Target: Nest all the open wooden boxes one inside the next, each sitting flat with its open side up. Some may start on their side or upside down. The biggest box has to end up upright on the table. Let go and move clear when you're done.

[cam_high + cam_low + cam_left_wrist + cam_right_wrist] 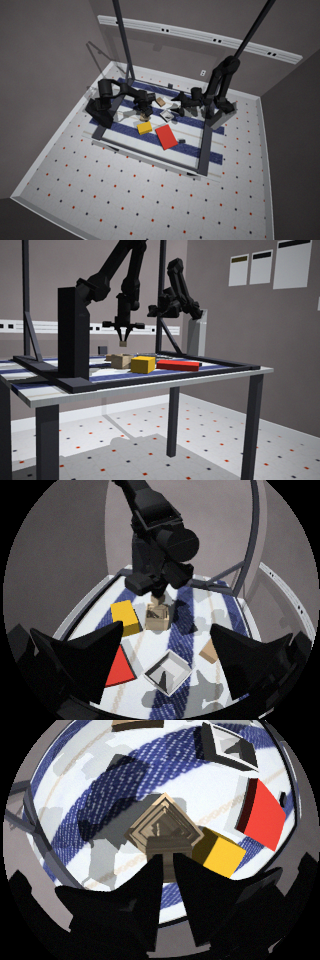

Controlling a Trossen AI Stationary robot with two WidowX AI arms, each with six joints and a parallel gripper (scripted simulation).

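Right now my right hand is 4 cm above the tiny wooden box. Round my right hand: white box (1 cm behind, 20 cm to the left, 12 cm below); then medium wooden box (12 cm below); then brown block (18 cm behind, 14 cm to the left, 13 cm below).
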